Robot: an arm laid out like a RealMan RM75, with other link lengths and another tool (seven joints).
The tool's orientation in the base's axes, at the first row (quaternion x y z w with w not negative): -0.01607, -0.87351, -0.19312, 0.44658
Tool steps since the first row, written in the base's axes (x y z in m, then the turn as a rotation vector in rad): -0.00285, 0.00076, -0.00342, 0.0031, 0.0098, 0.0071; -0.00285, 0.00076, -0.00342, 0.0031, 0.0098, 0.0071; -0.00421, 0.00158, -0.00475, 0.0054, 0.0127, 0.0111; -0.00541, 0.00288, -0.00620, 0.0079, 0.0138, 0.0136; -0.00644, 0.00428, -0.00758, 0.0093, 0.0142, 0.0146; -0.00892, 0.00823, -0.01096, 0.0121, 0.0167, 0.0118; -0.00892, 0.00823, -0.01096, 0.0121, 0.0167, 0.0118; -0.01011, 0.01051, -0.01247, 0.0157, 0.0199, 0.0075
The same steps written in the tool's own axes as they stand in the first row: -0.00109, -0.00097, 0.00427, 0.0023, 0.0120, -0.0027; -0.00109, -0.00097, 0.00427, 0.0023, 0.0120, -0.0027; -0.00143, -0.00092, 0.00632, 0.0037, 0.0164, -0.0056; -0.00204, -0.00042, 0.00846, 0.0040, 0.0187, -0.0084; -0.00271, 0.00022, 0.01048, 0.0038, 0.0197, -0.0099; -0.00445, 0.00228, 0.01557, -0.0004, 0.0217, -0.0097; -0.00445, 0.00228, 0.01557, -0.0004, 0.0217, -0.0097; -0.00525, 0.00366, 0.01809, -0.0064, 0.0240, -0.0091
